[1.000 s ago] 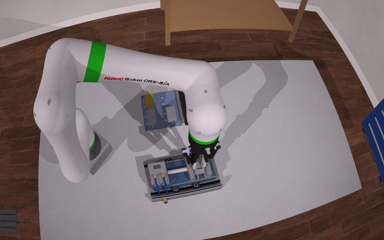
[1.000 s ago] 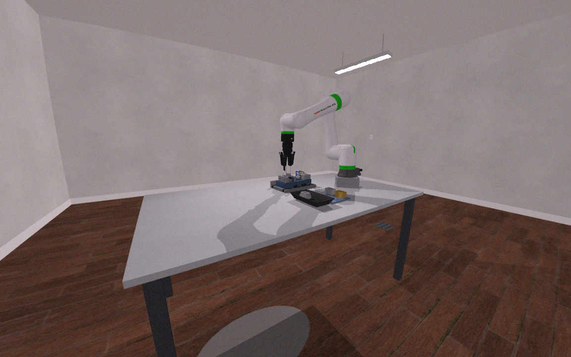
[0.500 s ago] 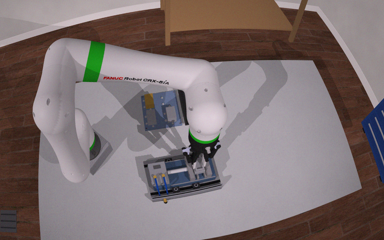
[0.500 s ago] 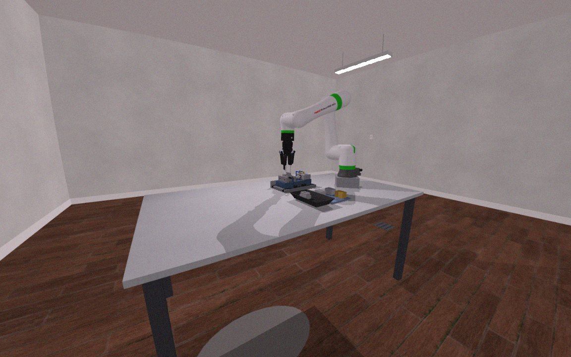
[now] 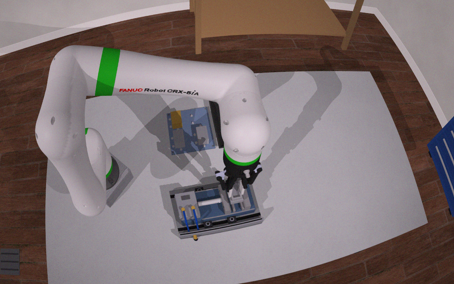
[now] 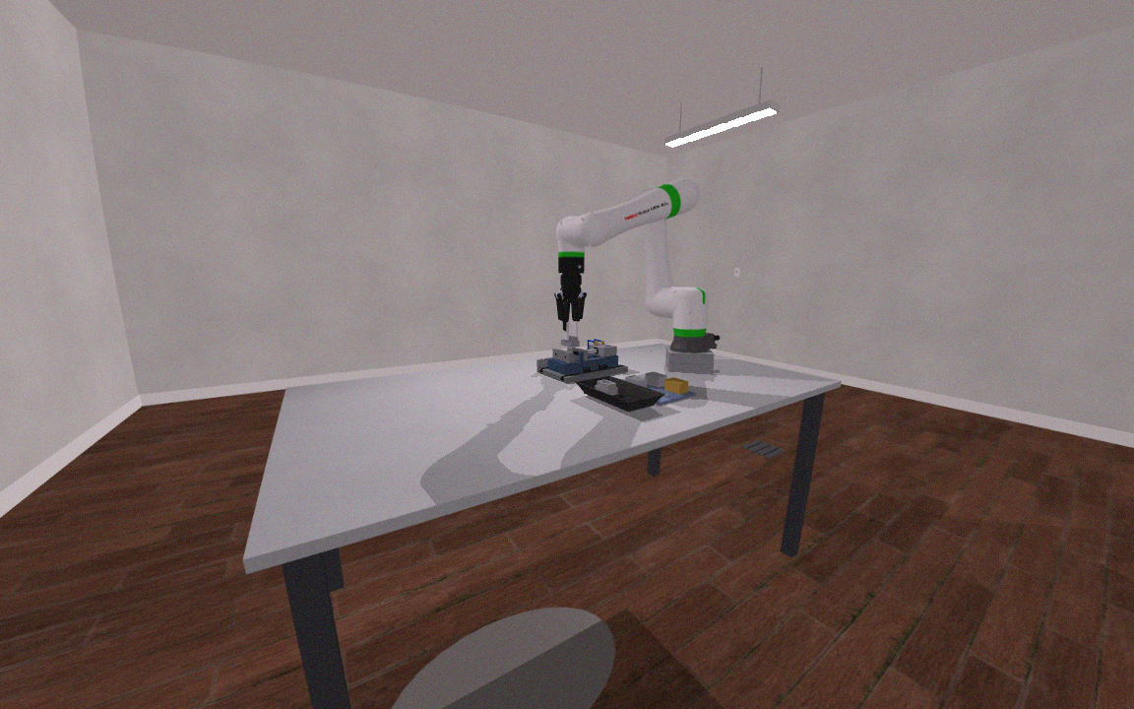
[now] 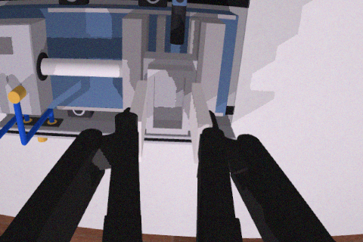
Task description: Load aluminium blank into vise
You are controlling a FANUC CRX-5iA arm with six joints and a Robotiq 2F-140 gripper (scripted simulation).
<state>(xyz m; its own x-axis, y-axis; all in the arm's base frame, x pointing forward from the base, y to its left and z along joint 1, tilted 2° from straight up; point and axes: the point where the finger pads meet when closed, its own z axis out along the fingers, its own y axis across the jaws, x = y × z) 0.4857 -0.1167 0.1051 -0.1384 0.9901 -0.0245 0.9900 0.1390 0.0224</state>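
My gripper is now 50 mm to the right of the dark work stop rod and 80 mm above it. From my hand the other things lie so: fixed jaw (30 mm ahead, 10 mm to the left, 90 mm below); then white piston rod (80 mm behind, 10 mm to the right, 90 mm below); then moving jaw (30 mm behind, 90 mm below).
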